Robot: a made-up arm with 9 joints. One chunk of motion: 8 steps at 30 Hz.
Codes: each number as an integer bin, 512 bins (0 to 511) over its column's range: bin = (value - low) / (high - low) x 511, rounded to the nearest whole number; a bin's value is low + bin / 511 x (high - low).
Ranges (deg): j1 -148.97..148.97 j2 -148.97..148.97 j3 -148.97..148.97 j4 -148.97..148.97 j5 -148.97..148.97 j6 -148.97..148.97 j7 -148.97..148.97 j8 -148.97..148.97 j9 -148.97..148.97
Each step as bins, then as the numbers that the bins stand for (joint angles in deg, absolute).
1 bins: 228 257 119 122 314 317 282 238 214
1 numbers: -16.03 0.87 -79.59 -77.84 34.11 35.86 15.45 -10.20 -24.20
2 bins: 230 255 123 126 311 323 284 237 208
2 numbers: -14.87 -0.29 -77.25 -75.51 32.36 39.36 16.62 -10.79 -27.70
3 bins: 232 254 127 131 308 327 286 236 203
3 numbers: -13.70 -0.87 -74.92 -72.59 30.61 41.69 17.78 -11.37 -30.61
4 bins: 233 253 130 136 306 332 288 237 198
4 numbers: -13.12 -1.46 -73.17 -69.67 29.44 44.60 18.95 -10.79 -33.53
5 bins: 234 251 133 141 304 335 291 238 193
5 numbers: -12.54 -2.62 -71.42 -66.76 28.28 46.35 20.70 -10.20 -36.44
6 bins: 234 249 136 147 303 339 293 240 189
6 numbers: -12.54 -3.79 -69.67 -63.26 27.70 48.68 21.86 -9.04 -38.77
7 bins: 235 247 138 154 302 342 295 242 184
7 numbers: -11.95 -4.96 -68.51 -59.18 27.11 50.43 23.03 -7.87 -41.69
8 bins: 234 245 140 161 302 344 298 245 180
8 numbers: -12.54 -6.12 -67.34 -55.10 27.11 51.60 24.78 -6.12 -44.02
